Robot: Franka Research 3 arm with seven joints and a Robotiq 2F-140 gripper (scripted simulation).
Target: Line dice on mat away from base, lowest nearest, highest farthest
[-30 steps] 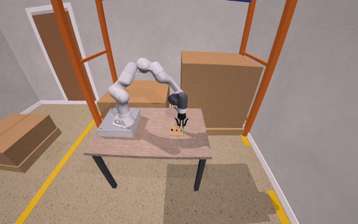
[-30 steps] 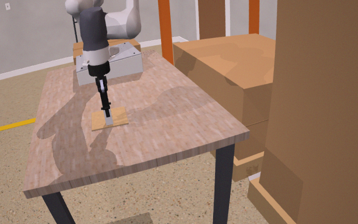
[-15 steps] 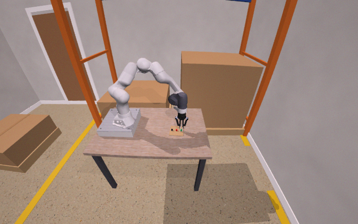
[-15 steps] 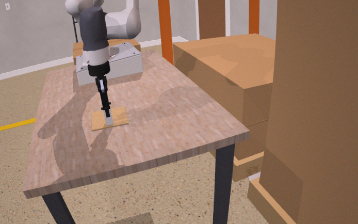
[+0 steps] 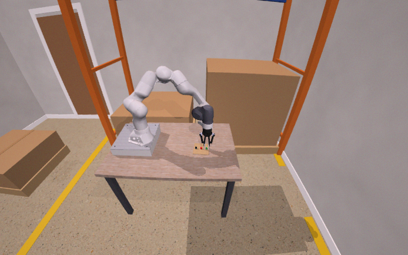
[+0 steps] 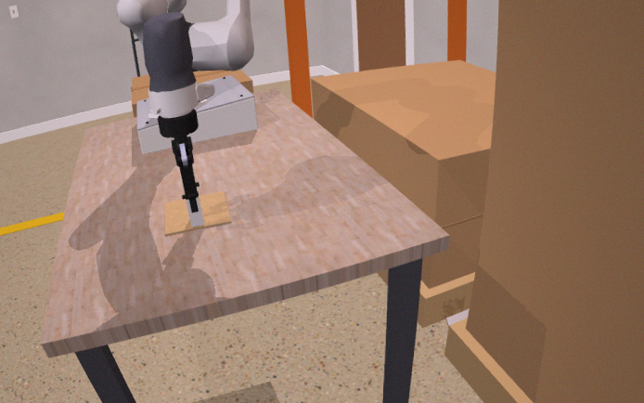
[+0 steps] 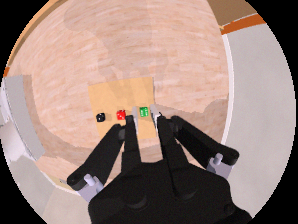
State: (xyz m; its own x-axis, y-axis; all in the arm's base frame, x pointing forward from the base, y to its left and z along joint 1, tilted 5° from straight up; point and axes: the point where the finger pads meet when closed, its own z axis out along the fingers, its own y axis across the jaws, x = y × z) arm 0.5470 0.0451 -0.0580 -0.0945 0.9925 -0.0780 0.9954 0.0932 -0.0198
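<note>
The green die is 30 mm below my hand. Round my hand: tan mat (50 mm behind, 40 mm below); then red die (50 mm behind, 30 mm below); then black die (90 mm behind, 10 mm to the right, 30 mm below).
</note>
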